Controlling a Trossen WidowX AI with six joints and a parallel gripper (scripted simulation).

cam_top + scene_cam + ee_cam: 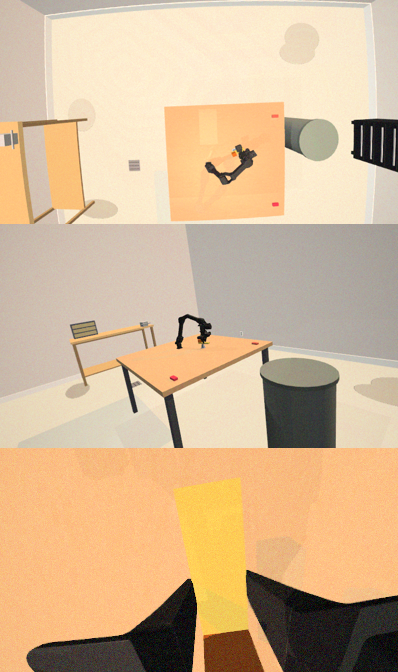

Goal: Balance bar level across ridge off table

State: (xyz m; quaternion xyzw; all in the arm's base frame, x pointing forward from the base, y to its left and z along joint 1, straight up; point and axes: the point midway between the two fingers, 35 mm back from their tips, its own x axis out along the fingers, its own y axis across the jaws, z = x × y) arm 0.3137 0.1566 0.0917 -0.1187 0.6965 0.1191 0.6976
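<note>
My gripper tip is now 3 cm past the yellow bar, 1 cm to the left of it and 1 cm below it.
</note>
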